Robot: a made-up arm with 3 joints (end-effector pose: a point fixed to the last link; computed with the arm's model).
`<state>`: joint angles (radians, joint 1 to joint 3).
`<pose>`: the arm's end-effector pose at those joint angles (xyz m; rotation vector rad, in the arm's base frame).
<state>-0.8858 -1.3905 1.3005</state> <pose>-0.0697 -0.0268 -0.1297 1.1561 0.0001 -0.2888</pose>
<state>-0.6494 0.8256 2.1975</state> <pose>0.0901 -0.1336 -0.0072 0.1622 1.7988 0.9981</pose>
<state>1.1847 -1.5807 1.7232</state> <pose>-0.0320 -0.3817 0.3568 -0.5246 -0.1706 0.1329</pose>
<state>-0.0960 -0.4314 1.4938</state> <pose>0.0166 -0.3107 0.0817 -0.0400 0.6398 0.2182</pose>
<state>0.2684 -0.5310 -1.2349</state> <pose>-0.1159 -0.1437 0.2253 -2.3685 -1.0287 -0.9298</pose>
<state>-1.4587 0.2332 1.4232</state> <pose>0.1044 0.0245 -0.0278 0.7012 0.5679 1.0311</pose>
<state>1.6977 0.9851 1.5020</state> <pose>0.1795 -0.1190 0.4374 -2.0328 2.0361 -1.1043</pose>
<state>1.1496 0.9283 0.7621</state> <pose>0.2097 -0.1417 0.3178 -2.4546 1.5963 0.1415</pose>
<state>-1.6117 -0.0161 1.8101</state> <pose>0.0503 0.1154 -0.0324 1.3099 0.5565 1.1657</pose>
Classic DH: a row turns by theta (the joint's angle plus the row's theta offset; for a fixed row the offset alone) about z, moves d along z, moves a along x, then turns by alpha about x. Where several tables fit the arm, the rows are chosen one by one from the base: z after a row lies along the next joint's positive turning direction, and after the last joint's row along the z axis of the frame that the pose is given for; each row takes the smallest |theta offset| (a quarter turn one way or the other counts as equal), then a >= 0, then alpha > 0; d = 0 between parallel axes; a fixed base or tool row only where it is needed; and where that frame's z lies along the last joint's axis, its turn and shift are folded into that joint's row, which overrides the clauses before.
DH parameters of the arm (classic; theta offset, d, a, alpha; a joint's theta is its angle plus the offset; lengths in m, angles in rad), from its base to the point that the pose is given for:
base (fixed): -1.5708 0.237 0.028 1.5708
joint 1: 1.0319 0.0983 -0.0923 -1.0207
joint 2: 0.6514 -0.2155 0.0838 -1.608
joint 3: -0.1781 -0.0936 0.125 0.8759
tool (fixed): 1.1367 0.0017 0 0

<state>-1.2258 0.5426 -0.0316</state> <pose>0.1327 -0.0807 0.1501 -0.6397 -0.1888 0.4199</pose>
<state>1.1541 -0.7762 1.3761</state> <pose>-0.0226 -0.2897 0.4528 -1.1696 0.3213 -0.1822</pose>
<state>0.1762 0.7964 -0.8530</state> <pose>0.0712 -0.0499 0.2431 -2.3774 -0.7370 0.8473</pose>
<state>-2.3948 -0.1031 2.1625</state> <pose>0.0177 0.2802 0.1845 2.2277 0.0541 1.7009</pose>
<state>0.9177 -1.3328 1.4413</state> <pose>-0.0555 -0.3855 0.3170 -0.5756 -0.1043 -0.0916</pose>
